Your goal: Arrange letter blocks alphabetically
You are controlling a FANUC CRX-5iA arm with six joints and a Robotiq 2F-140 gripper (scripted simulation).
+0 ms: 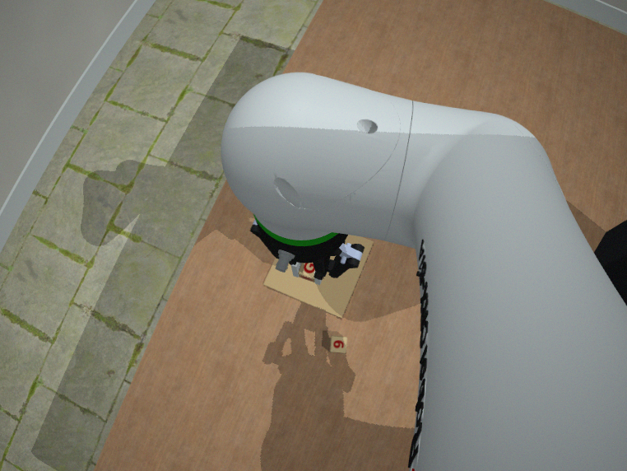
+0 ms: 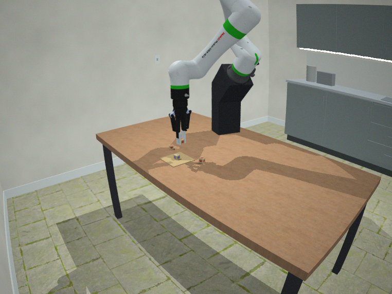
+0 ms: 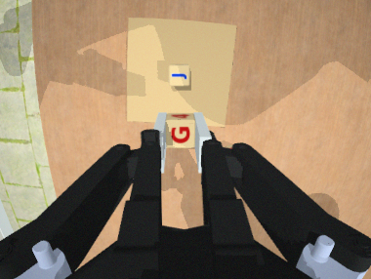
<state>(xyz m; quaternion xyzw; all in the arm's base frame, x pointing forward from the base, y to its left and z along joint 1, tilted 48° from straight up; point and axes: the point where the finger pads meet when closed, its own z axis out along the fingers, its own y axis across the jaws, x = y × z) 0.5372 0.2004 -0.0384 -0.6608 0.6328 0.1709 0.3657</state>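
Right now the blue j block is 10 mm ahead of my hand, 40 mm to the right of it and 120 mm below it. Round my hand: tan mat: 10 mm ahead, 40 mm to the right, 130 mm below; red g block: 20 mm below; red 9 block: 80 mm behind, 70 mm to the left, 120 mm below.
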